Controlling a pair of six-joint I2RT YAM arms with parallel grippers.
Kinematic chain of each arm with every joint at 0, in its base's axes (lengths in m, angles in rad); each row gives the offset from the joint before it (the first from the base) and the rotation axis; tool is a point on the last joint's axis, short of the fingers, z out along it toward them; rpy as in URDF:
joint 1: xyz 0 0 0.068 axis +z
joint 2: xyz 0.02 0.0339 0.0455 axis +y
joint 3: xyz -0.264 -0.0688 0 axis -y
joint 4: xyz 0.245 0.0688 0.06 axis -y
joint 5: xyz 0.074 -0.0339 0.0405 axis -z
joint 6: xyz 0.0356 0 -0.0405 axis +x
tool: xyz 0 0 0 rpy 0 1.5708 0
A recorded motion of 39 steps. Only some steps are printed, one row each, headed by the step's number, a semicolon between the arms.
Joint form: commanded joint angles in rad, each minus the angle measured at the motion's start. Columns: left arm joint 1, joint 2, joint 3, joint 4, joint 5, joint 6; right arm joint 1, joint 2, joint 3, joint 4, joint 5, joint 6.
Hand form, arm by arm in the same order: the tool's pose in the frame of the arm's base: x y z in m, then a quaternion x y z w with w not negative. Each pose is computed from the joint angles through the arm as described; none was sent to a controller.
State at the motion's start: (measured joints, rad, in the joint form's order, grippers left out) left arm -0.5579 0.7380 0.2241 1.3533 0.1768 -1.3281; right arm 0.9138 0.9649 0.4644 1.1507 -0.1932 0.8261
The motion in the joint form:
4: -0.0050 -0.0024 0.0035 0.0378 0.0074 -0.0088; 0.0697 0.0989 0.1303 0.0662 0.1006 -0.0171
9: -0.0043 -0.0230 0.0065 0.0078 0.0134 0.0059; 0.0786 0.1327 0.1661 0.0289 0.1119 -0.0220
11: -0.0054 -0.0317 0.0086 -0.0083 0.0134 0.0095; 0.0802 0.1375 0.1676 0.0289 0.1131 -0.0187
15: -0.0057 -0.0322 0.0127 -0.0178 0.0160 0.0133; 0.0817 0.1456 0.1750 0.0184 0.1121 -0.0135
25: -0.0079 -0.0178 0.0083 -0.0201 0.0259 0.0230; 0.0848 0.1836 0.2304 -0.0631 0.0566 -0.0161
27: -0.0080 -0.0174 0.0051 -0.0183 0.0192 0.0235; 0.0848 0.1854 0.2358 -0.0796 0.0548 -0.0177
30: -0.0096 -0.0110 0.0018 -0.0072 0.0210 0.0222; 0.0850 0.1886 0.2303 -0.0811 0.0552 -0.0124
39: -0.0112 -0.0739 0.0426 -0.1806 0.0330 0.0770; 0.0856 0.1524 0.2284 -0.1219 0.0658 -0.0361
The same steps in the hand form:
4: 0.1121 -0.0785 0.3081 -0.04651 0.34354 -0.78054 0.52017; 0.1179 0.1831 0.3615 -0.07708 0.39434 0.72659 0.55734
9: 0.1107 -0.0777 0.3093 -0.04266 0.34756 -0.77618 0.52433; 0.1224 0.1928 0.3633 -0.07588 0.41044 0.72125 0.55279
11: 0.1103 -0.0776 0.3099 -0.04284 0.34993 -0.77494 0.52458; 0.1228 0.1939 0.3628 -0.07510 0.41206 0.72196 0.55076
15: 0.1107 -0.0780 0.3105 -0.04189 0.35252 -0.77364 0.52483; 0.1239 0.1964 0.3627 -0.07516 0.41721 0.72220 0.54655
25: 0.1129 -0.0802 0.3073 -0.03932 0.36331 -0.76995 0.52311; 0.1293 0.2097 0.3656 -0.10304 0.44272 0.71873 0.52613
27: 0.1131 -0.0800 0.3064 -0.04249 0.36308 -0.76918 0.52414; 0.1300 0.2110 0.3655 -0.10453 0.44825 0.71647 0.52423
30: 0.1132 -0.0805 0.3053 -0.04139 0.36276 -0.77023 0.52292; 0.1305 0.2118 0.3628 -0.10347 0.45306 0.71621 0.52065
39: 0.1131 -0.0811 0.3129 -0.03785 0.39532 -0.74882 0.53063; 0.1272 0.2062 0.3667 -0.10452 0.45529 0.70781 0.52990

